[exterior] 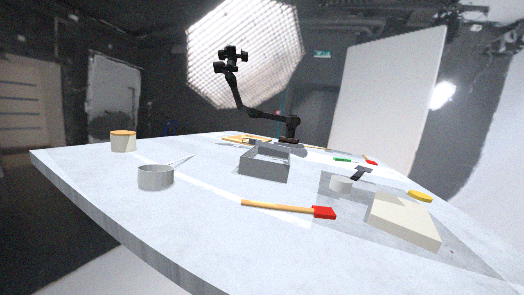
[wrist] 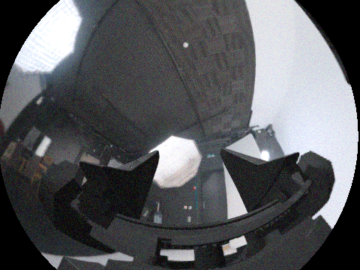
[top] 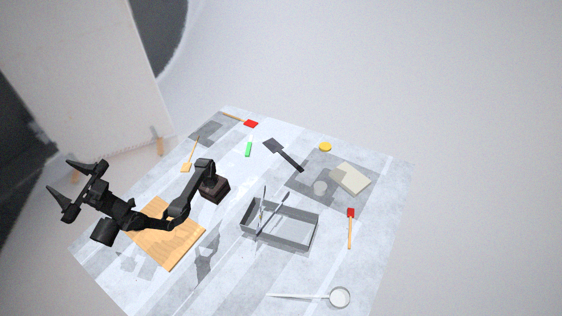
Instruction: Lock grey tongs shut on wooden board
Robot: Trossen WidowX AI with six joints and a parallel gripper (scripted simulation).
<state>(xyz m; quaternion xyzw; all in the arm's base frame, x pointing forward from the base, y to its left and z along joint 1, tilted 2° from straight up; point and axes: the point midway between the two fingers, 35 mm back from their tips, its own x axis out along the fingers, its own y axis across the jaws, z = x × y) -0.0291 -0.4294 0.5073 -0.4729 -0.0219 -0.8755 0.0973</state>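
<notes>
My gripper tip is 440 mm short of the roasting tin, 370 mm to the right of it and 580 mm above it. Round my gripper tip: white cylinder 560 mm ahead, 610 mm to the left, 590 mm below; black spatula 290 mm ahead, 810 mm to the left, 600 mm below; wooden board 70 mm behind, 170 mm to the left, 600 mm below.
</notes>
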